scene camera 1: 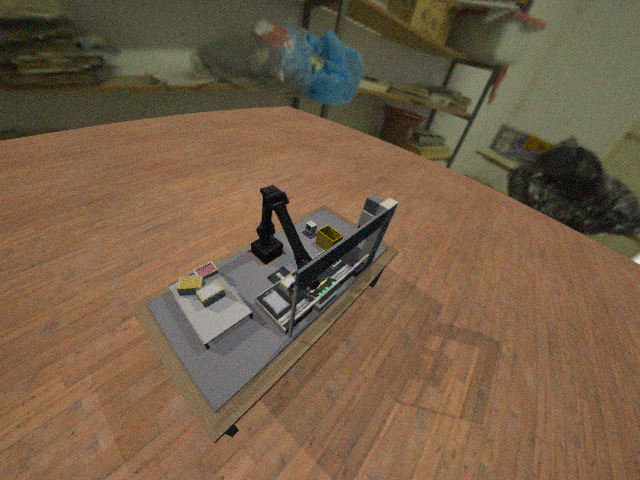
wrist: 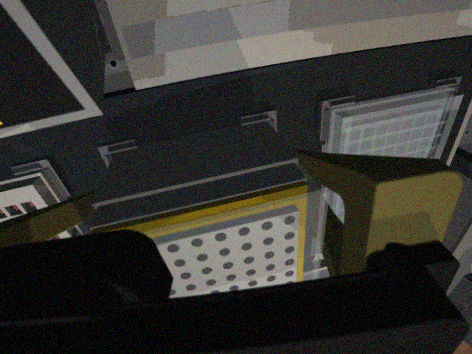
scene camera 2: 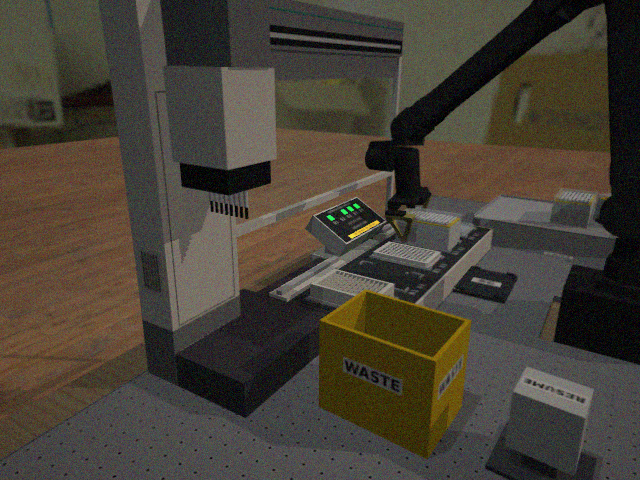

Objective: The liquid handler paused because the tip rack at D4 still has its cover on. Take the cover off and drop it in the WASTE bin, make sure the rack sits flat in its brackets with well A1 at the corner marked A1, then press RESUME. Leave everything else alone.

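Places are measured from the arm's base along level axes (x ahead, y left, z up), in millimetres.
Where they show: gripper, between the fingertips: (wrist: 207,176) (scene camera 2: 410,232); arm's base, origin of its link: (scene camera 1: 265,242) (scene camera 2: 629,287).
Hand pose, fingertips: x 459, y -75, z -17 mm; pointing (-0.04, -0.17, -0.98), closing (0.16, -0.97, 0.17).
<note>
Things, the pixels of their top centre, and the offset from my fingertips. "*": a spot on its surface instead.
- clear cover, a spot on its surface: (wrist: 314,212) * dx +15, dy -33, dz +54 mm
- yellow WASTE bin, centre of its top: (scene camera 2: 395,320) (scene camera 1: 330,232) dx -254, dy +516, dz +64 mm
- RESUME block, centre of its top: (scene camera 2: 553,390) (scene camera 1: 311,223) dx -443, dy +491, dz +33 mm
- clear-lidded plate, centre of its top: (wrist: 385,189) (scene camera 1: 276,301) dx -32, dy -124, dz -2 mm
- white plate, centre of its top: (scene camera 2: 406,251) dx -58, dy +123, dz -2 mm
- tilted display, a spot on its surface: (scene camera 2: 351,222) * dx +72, dy +152, dz +47 mm
- pipetting head, centre of its top: (scene camera 2: 220,66) (scene camera 1: 372,211) dx -32, dy +598, dz +374 mm
- side platform, centre of its top: (scene camera 2: 573,215) (scene camera 1: 208,298) dx -262, dy -428, dz -5 mm
My gripper (scene camera 2: 399,223) (wrist: 207,176) is open, with nothing between its yellow-brown fingers. It is low over the D4 tip rack (scene camera 2: 436,235) (wrist: 227,255), with a finger toward either side in the wrist view. The rack has a yellow rim and a pale top with dark holes. The clear cover (wrist: 314,212) shows as a translucent edge around the rack. The near part of the rack is hidden by the gripper body. Its seating and the A1 mark cannot be made out. The yellow WASTE bin (scene camera 1: 326,239) (scene camera 2: 374,374) and the RESUME block (scene camera 1: 310,228) (scene camera 2: 553,418) stand apart from the gripper.
A clear-lidded plate (wrist: 395,127) sits right of the rack in the wrist view. A white plate (scene camera 2: 405,254) and the tilted display (scene camera 2: 351,222) are near the arm. The pipetting head (scene camera 2: 224,121) hangs at the gantry. A side platform (scene camera 1: 222,320) holds several racks.
</note>
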